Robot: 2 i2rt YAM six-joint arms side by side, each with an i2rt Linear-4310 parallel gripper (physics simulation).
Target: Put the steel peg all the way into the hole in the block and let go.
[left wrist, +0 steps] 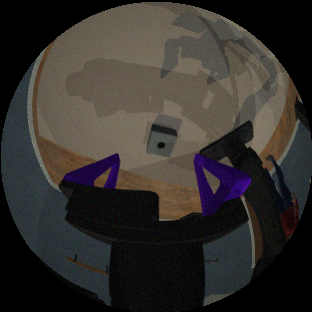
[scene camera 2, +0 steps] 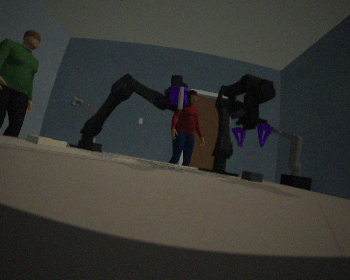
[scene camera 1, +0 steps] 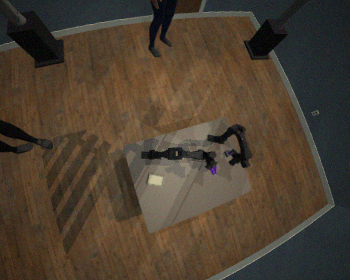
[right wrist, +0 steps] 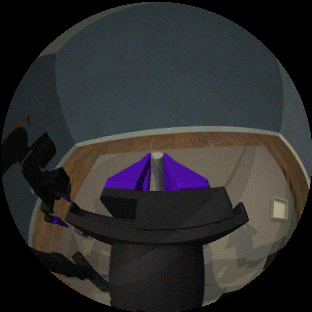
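Pixels of known places: left gripper, fingertip midpoint: (left wrist: 156, 157) (scene camera 2: 250, 146) (scene camera 1: 231, 156); right gripper, fingertip midpoint: (scene camera 2: 181, 88) (scene camera 1: 215, 174) (right wrist: 156, 157); left arm's base, link origin: (left wrist: 229, 142) (scene camera 2: 218, 172) (scene camera 1: 215, 139) (right wrist: 89, 272); right arm's base, link origin: (scene camera 2: 85, 149) (scene camera 1: 151, 155).
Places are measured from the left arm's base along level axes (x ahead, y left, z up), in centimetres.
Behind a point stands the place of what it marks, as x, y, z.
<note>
The steel peg (right wrist: 157, 172) @[36.8, -9.1, 25.1] (scene camera 2: 180, 98) @[37.9, -8.4, 22.9] is a grey cylinder, held upright between the purple fingers of my right gripper (right wrist: 156, 157) @[38.1, -8.4, 26.2] (scene camera 2: 179, 96) @[38.1, -8.4, 26.2] (scene camera 1: 213, 170) @[38.1, -8.4, 26.2], high above the table. The grey block (left wrist: 160, 144) @[12.5, 16.1, 1.9] (scene camera 2: 252, 176) @[16.6, 15.6, 1.7] sits on the table; its dark round hole (left wrist: 161, 145) @[12.3, 15.9, 2.3] faces up and looks empty. My left gripper (left wrist: 156, 157) @[17.2, 13.5, 12.5] (scene camera 2: 251, 136) is open and empty, above the block. In scene camera 2 the peg is well to the left of the block and far higher. The block is hidden or too dark to tell in scene camera 1.
A pale shallow tray (scene camera 1: 155, 179) @[52.7, -57.9, 0.3] (scene camera 2: 46, 141) @[55.8, -49.6, 1.5] (right wrist: 279, 209) @[53.7, -58.0, 0.3] lies on the table (scene camera 1: 165, 215) @[86.0, -41.8, 0.0], toward the left in scene camera 1. The left arm's base plate (left wrist: 227, 140) @[3.1, 1.1, 1.9] stands near the block. The two arms are close together. People stand beyond the table.
</note>
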